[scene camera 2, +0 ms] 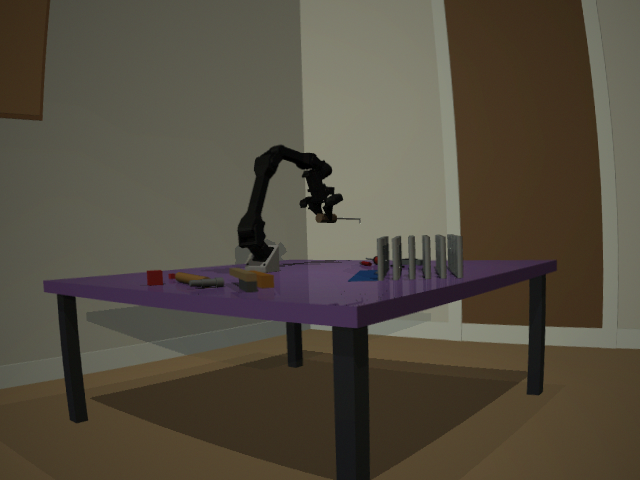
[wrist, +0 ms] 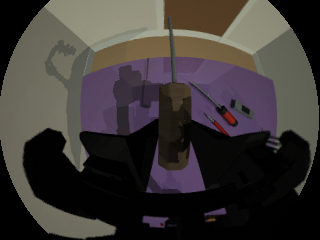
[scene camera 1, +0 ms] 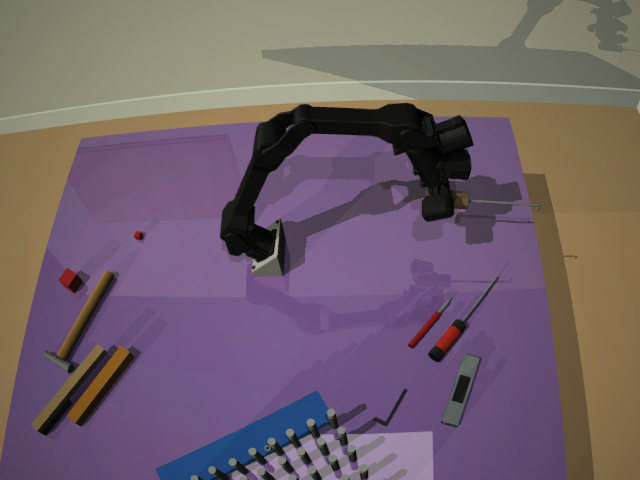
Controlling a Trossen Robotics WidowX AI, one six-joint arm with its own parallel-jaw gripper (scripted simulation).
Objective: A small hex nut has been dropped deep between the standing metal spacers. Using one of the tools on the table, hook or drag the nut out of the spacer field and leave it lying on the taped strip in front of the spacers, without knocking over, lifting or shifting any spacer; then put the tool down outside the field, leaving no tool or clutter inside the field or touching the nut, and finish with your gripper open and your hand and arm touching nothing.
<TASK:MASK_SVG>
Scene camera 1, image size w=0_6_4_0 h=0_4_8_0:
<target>my gripper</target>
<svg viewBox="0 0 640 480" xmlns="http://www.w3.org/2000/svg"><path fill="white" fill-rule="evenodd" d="M467 150L460 149L445 155L441 150L438 150L438 158L431 166L417 168L413 165L413 174L419 175L421 187L428 186L428 194L431 194L427 195L422 201L422 216L427 222L452 218L455 215L453 190L450 191L448 178L462 179L464 181L469 179L472 164Z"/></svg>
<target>hammer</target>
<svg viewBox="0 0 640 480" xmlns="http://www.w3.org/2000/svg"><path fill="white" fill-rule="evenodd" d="M105 270L102 278L92 291L79 317L74 322L70 333L68 333L62 347L60 347L57 356L47 350L44 351L43 355L68 373L73 372L74 365L66 360L114 278L114 274Z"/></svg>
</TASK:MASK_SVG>
